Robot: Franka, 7 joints.
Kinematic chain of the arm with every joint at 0, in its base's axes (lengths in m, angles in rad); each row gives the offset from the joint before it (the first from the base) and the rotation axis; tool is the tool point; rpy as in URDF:
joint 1: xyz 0 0 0.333 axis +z
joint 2: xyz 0 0 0 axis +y
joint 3: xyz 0 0 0.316 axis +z
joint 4: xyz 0.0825 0 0 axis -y
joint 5: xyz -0.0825 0 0.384 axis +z
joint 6: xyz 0 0 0 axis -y
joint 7: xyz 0.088 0 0 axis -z
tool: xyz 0 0 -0.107 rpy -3.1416 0 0
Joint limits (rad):
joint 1: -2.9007..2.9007
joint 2: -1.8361..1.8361
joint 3: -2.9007..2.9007
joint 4: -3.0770..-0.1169
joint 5: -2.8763..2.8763
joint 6: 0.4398..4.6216
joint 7: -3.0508..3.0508
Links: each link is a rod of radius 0.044 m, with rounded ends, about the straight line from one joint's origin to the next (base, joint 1, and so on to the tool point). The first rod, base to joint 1, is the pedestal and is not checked.
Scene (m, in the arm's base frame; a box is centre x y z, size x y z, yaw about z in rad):
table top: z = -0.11
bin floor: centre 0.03 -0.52 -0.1 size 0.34 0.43 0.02 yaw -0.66
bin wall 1: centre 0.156 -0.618 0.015 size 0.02 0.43 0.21 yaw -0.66
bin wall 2: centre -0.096 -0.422 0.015 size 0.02 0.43 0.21 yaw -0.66
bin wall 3: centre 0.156 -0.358 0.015 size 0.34 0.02 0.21 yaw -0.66
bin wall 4: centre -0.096 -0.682 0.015 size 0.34 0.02 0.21 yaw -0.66
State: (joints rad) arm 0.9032 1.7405 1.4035 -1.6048 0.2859 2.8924 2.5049
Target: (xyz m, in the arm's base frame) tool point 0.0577 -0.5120 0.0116
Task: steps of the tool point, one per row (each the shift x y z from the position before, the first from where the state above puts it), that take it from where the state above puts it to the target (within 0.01 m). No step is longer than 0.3 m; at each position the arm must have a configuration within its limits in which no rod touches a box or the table.
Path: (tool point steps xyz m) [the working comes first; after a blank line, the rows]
Joints at the target: 1.9702 -0.8380 2.9007 -2.0977 0.1931 2.6766 2.5049
Straight joint move there: clear.

1: -0.0984 -0.0250 0.2196
2: -0.1146 -0.1268 0.1950
3: -0.0918 -0.2169 0.1360
4: -0.0354 -0.2715 0.0532
5: 0.0386 -0.2757 -0.0384
6: 0.1088 -0.2256 -0.1214
7: 0.1552 -0.1326 -0.1804
8: 0.1645 -0.0174 -0.2052
9: 0.1355 0.0938 -0.1919

